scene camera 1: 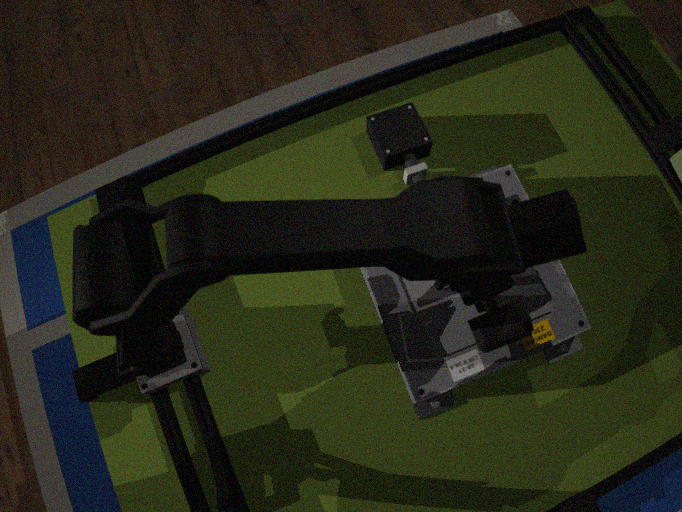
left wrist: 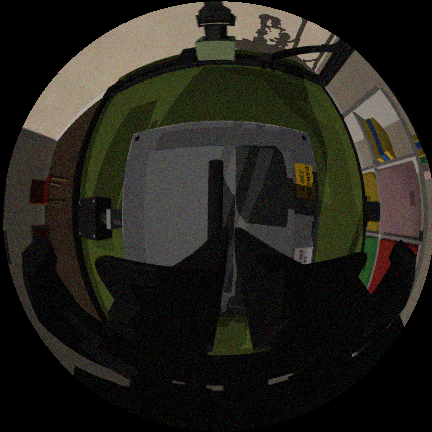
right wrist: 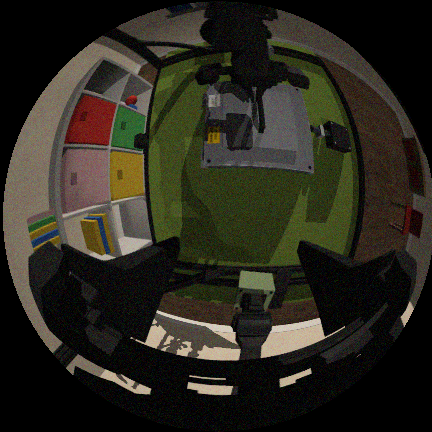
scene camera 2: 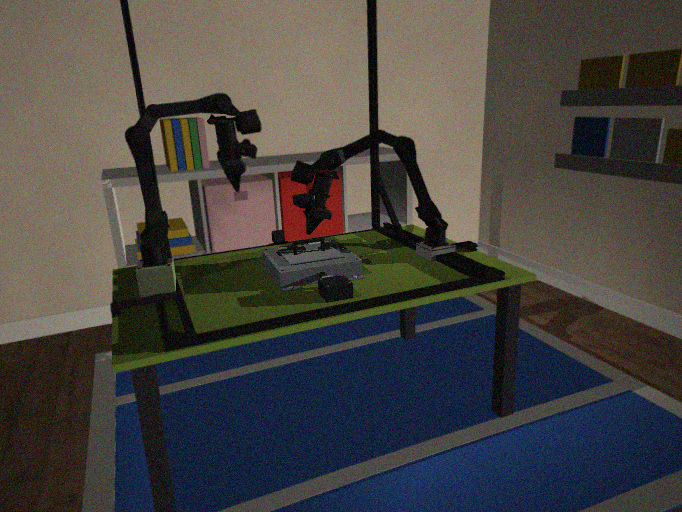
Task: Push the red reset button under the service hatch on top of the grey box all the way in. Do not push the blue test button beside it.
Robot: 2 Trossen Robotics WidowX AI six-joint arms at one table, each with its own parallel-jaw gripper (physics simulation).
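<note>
The grey box (scene camera 1: 570,305) (scene camera 2: 352,268) (left wrist: 135,200) (right wrist: 300,140) stands on the green table. Its hatch panel (left wrist: 180,200) lies flat on top, with a dark bar handle (left wrist: 215,190) (right wrist: 261,117) standing over it. Neither the red reset button nor the blue test button shows in any view. My left gripper (scene camera 2: 312,231) (left wrist: 230,233) is shut and empty, pointing down a little above the box and beside the handle; in scene camera 1 its arm hides part of the box and its fingertips. My right gripper (scene camera 2: 236,188) (right wrist: 241,245) is wide open and empty, high above the table.
A black cube (scene camera 1: 399,135) (scene camera 2: 336,287) (left wrist: 95,218) (right wrist: 336,136) with a pale connector stands close beside the box. A yellow danger label (scene camera 1: 541,332) (left wrist: 303,175) (right wrist: 214,135) is on the box. Black rails run along the table edges. A shelf unit stands behind the table.
</note>
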